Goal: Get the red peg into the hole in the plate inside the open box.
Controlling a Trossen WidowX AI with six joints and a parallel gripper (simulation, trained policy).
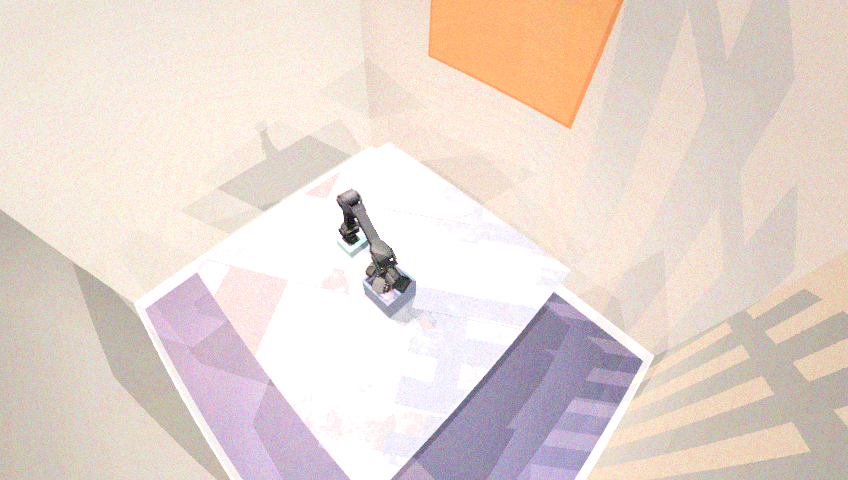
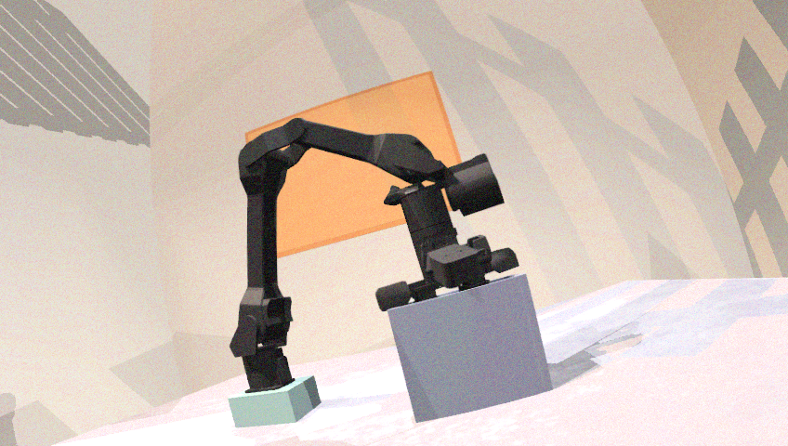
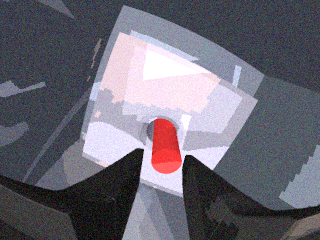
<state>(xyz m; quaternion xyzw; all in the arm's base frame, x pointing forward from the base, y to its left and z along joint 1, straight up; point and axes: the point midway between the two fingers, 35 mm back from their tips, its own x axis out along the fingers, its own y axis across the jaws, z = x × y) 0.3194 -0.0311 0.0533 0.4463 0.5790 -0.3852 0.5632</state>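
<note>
The red peg is 10 mm ahead of my gripper tip, 10 mm to the right of it and 20 mm below it. Round my gripper tip: pale plate 10 mm ahead, 10 mm to the right, 20 mm below.
</note>
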